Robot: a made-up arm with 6 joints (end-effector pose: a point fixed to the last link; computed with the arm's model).
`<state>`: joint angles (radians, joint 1 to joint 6).
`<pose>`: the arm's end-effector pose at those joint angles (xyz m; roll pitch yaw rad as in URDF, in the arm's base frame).
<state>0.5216 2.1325 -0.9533 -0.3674 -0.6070 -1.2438</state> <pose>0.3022 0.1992 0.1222 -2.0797 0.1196 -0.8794</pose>
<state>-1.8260 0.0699 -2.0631 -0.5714 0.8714 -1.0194</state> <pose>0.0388 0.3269 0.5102 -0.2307 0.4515 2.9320</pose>
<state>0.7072 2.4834 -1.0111 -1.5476 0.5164 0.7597</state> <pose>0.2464 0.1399 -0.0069 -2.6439 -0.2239 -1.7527</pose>
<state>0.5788 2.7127 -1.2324 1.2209 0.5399 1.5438</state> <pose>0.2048 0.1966 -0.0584 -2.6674 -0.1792 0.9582</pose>
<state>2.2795 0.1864 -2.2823 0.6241 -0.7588 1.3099</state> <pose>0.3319 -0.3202 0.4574 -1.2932 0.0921 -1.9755</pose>
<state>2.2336 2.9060 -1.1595 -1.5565 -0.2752 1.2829</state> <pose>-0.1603 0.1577 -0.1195 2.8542 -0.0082 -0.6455</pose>
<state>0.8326 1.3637 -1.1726 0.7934 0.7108 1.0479</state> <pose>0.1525 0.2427 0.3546 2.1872 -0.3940 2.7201</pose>
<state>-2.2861 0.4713 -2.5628 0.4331 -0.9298 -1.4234</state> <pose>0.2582 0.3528 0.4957 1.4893 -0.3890 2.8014</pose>
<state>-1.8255 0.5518 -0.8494 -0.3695 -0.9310 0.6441</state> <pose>0.0184 -0.0539 0.5323 -0.1500 0.3821 -1.3947</pose>
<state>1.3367 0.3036 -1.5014 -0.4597 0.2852 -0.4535</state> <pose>-0.0126 -0.1116 0.5929 -0.3775 0.4178 0.3239</pose>
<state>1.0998 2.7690 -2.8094 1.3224 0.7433 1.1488</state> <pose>0.1748 0.5004 0.2780 1.6825 -0.8761 -2.9809</pose>
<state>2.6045 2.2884 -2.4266 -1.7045 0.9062 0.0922</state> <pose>-0.3431 0.3029 0.4314 -1.3240 0.1854 0.1467</pose>
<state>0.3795 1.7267 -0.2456 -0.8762 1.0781 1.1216</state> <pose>0.0958 -0.0409 0.1313 -2.1903 -0.2338 3.0761</pose>
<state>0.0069 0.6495 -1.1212 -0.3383 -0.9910 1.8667</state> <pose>0.0175 0.0302 0.5865 0.0799 0.2742 1.7010</pose>
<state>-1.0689 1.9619 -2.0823 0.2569 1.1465 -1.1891</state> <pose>0.2112 -0.3327 0.3654 -2.6235 0.4621 -2.9263</pose>
